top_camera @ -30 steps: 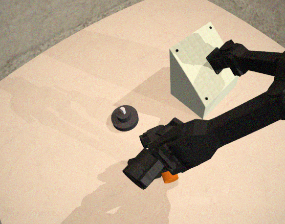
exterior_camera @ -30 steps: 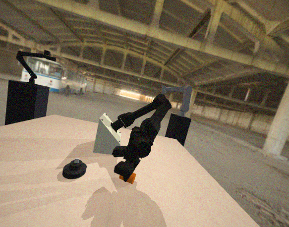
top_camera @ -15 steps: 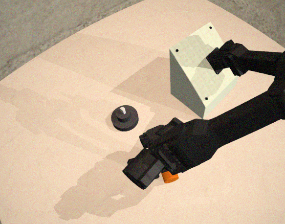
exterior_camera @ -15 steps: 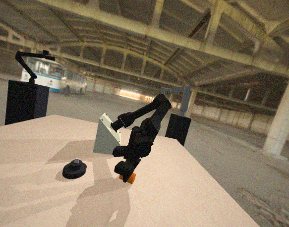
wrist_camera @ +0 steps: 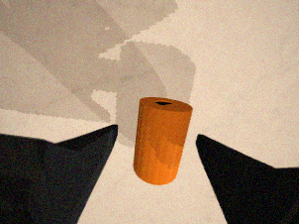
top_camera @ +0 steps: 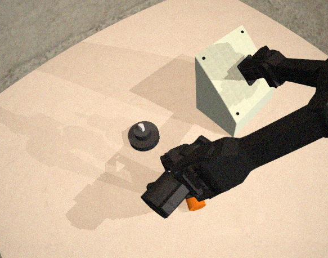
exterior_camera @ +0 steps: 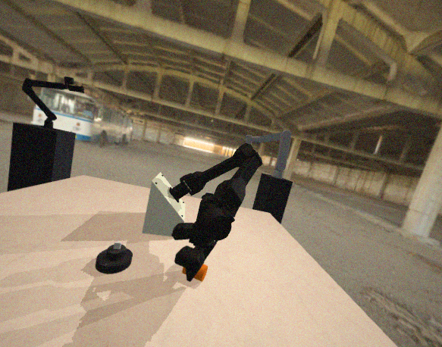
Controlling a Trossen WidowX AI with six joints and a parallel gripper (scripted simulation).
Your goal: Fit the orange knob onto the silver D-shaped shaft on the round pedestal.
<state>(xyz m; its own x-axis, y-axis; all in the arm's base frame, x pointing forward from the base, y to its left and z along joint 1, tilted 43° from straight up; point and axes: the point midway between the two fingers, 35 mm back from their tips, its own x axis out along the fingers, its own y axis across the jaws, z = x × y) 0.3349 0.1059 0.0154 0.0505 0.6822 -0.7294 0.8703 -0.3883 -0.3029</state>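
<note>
The orange knob lies 10 mm ahead of my gripper tip, 10 mm to the left of it and 10 mm above it. The rest, counted from my gripper tip: dark round pedestal (40 mm behind, 220 mm to the right, 20 mm above).
</note>
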